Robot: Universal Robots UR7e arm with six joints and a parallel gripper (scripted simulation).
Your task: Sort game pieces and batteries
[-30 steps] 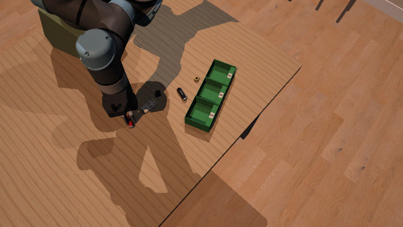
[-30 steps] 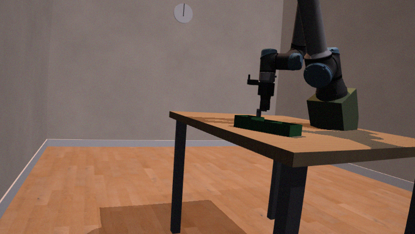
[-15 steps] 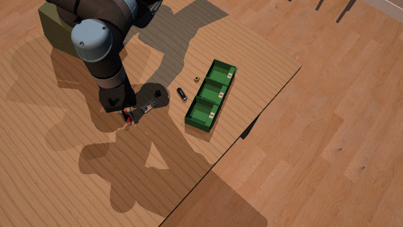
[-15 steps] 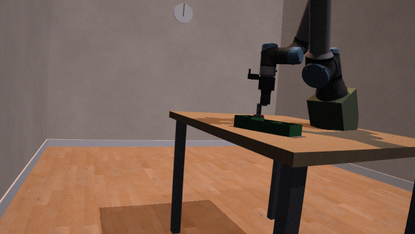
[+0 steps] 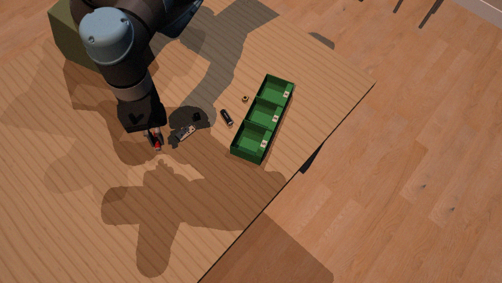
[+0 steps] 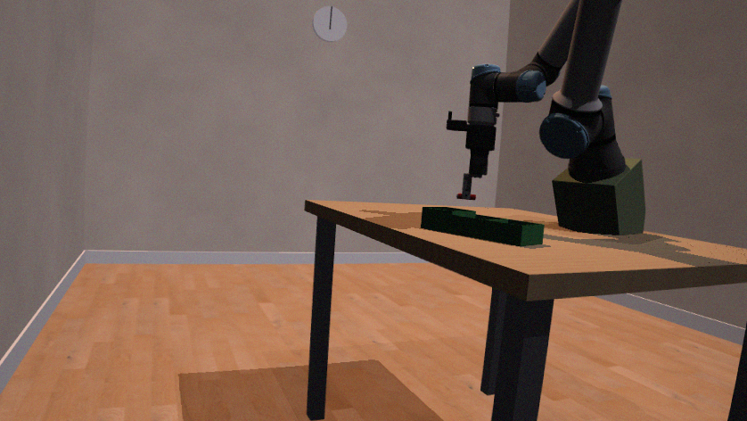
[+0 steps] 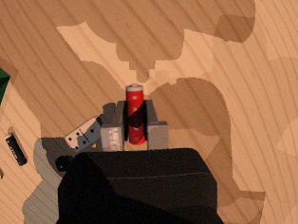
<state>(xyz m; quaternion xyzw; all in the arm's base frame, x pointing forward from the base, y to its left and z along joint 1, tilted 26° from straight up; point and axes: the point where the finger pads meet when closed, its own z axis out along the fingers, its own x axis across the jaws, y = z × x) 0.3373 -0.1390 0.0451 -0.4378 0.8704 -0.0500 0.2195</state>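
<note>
Right now the black battery is 5 cm ahead of my hand, 18 cm to the left of it and 7 cm below it. Round my hand: red battery (1 cm below); then domino (8 cm to the left, 7 cm below); then black die (1 cm behind, 13 cm to the left, 7 cm below).
</note>
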